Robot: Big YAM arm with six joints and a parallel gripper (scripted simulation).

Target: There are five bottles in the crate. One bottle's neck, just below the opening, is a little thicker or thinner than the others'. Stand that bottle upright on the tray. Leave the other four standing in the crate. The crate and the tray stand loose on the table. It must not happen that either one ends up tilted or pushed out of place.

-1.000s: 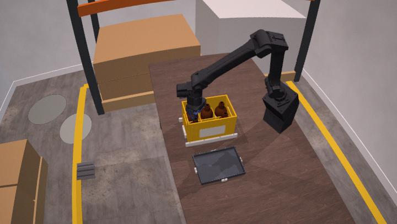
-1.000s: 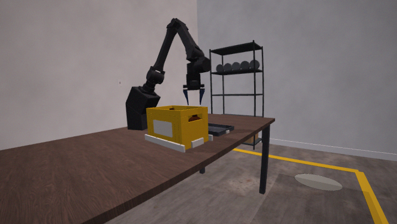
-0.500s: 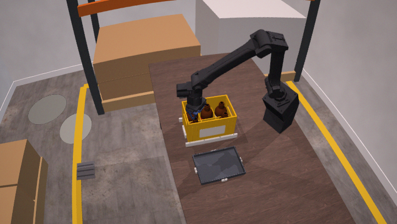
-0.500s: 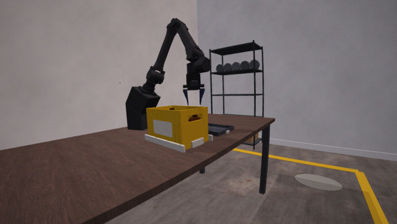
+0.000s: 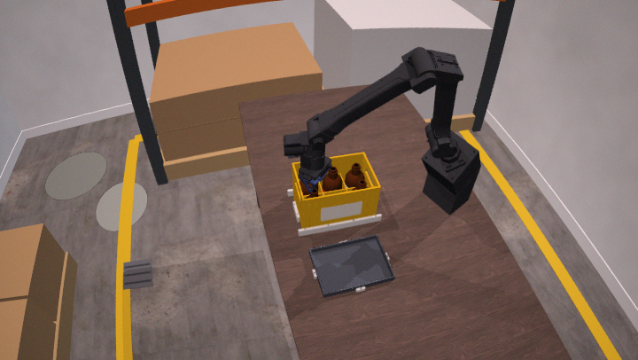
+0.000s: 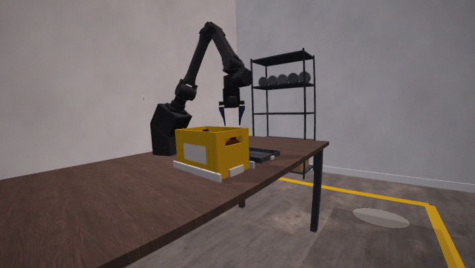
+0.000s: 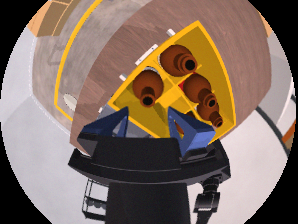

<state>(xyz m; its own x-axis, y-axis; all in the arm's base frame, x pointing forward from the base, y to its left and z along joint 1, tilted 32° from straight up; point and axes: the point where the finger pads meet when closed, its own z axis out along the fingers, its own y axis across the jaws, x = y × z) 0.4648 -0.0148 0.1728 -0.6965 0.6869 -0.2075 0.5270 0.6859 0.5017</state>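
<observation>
Now: hand 110 mm above the glass bottle. From my hand the other things lie so: dark tray 110 mm behind, 210 mm to the left, 180 mm below; yellow crate 80 mm behind, 60 mm to the right, 110 mm below.
</observation>
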